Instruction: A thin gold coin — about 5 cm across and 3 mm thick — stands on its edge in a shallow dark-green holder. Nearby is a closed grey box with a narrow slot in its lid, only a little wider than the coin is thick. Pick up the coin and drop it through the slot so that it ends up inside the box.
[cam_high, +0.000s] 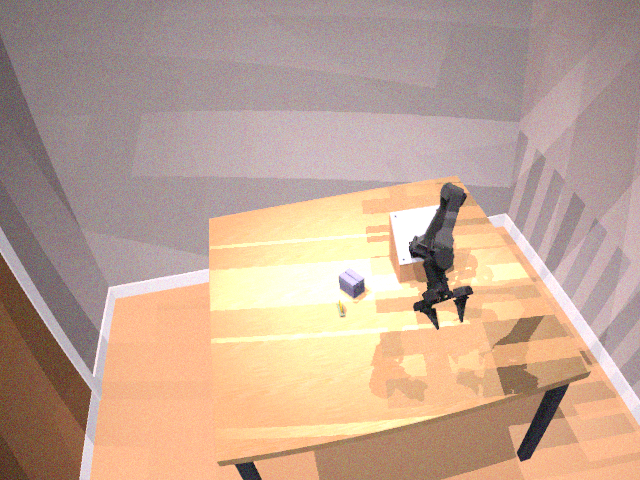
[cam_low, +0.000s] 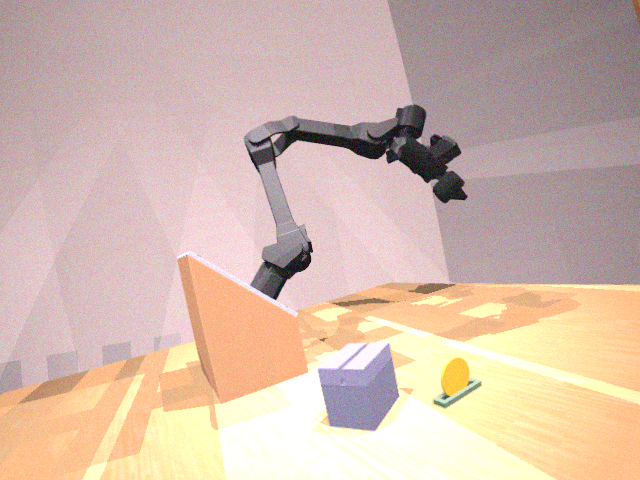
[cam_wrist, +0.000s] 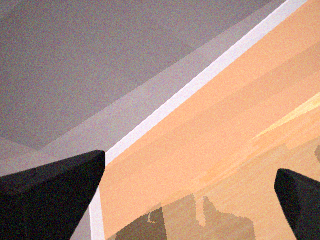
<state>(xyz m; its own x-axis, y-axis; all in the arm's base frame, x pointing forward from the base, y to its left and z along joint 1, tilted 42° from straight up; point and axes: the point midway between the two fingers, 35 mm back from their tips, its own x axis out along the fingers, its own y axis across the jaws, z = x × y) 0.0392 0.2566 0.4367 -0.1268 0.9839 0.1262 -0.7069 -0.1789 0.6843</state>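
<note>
The gold coin lies 370 mm to the right of my gripper tip, 300 mm ahead of it and 250 mm below it.
</note>
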